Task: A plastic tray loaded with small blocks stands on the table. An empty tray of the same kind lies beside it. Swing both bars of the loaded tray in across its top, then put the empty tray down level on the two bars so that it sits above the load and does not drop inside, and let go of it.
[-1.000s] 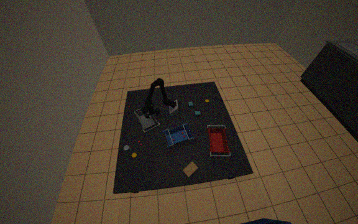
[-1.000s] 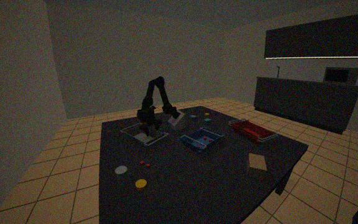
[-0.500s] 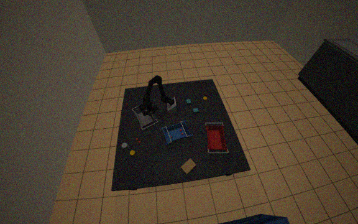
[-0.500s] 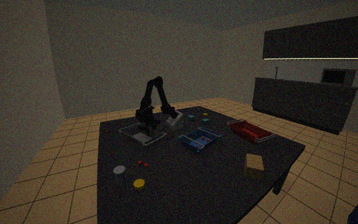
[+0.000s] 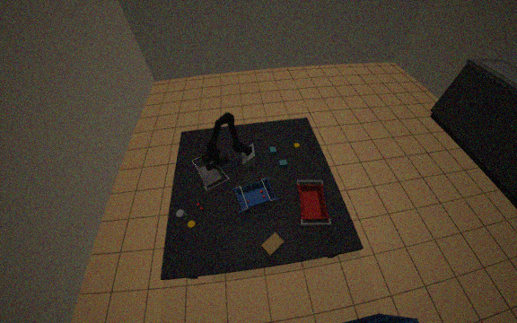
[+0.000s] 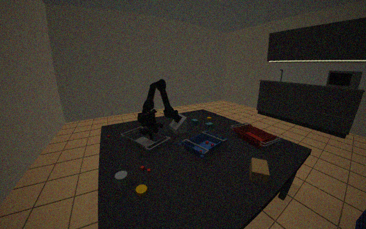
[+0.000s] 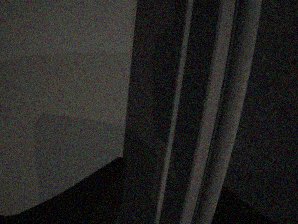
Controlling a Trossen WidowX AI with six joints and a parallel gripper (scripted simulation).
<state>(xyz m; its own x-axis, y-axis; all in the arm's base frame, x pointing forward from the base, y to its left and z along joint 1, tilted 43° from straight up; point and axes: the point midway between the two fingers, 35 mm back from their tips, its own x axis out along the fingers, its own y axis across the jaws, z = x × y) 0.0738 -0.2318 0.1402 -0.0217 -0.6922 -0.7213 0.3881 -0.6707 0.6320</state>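
Now: gripper tip 30 mm short of the grey tray, 70 mm to the left of it and 30 mm below it. Also, from my gripper tip: white disc (370 mm ahead, 270 mm to the right, 20 mm above); then tan box (660 mm ahead, 330 mm to the left, 20 mm above).
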